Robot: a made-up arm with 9 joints.
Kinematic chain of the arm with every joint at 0, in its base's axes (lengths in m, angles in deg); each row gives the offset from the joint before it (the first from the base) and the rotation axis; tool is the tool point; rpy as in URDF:
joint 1: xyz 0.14 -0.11 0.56 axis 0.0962 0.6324 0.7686
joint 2: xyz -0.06 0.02 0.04 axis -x
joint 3: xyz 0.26 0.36 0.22 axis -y
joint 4: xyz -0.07 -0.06 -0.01 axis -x
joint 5: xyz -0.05 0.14 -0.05 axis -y
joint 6: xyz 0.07 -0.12 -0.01 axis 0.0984 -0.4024 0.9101
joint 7: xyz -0.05 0.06 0 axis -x
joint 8: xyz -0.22 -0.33 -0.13 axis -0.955 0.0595 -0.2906
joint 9: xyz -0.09 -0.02 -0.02 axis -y
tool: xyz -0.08 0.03 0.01 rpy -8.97 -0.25 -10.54
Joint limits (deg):
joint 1: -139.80..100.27
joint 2: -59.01..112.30
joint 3: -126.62..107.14
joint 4: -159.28..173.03
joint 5: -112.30..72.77
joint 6: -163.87..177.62
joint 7: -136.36..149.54
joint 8: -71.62..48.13
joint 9: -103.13..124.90
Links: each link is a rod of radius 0.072 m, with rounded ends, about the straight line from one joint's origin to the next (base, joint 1, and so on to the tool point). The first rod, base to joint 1, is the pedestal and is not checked.
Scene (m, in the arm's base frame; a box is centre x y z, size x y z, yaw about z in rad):
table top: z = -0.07
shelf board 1: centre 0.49 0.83 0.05 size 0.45 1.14 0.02 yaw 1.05
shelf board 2: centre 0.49 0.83 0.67 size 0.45 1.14 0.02 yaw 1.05
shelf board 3: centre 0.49 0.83 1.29 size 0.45 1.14 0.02 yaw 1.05
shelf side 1: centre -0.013 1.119 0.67 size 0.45 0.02 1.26 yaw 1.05
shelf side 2: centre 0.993 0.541 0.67 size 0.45 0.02 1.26 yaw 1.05
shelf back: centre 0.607 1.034 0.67 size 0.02 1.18 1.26 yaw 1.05
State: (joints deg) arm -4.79 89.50 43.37 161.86 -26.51 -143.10 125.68 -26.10 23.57
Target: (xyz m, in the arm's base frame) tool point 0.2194 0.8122 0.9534
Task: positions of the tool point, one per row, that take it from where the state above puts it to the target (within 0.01 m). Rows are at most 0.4 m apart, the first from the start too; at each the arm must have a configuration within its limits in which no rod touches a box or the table.
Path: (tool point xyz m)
1: 0.3505 0.6827 0.4111
2: 0.0098 0.6454 0.5018
3: 0.0563 0.6546 0.7270
4: 0.0907 0.5878 0.9535
5: 0.1383 0.7110 0.9643
6: 0.2194 0.8122 0.9534

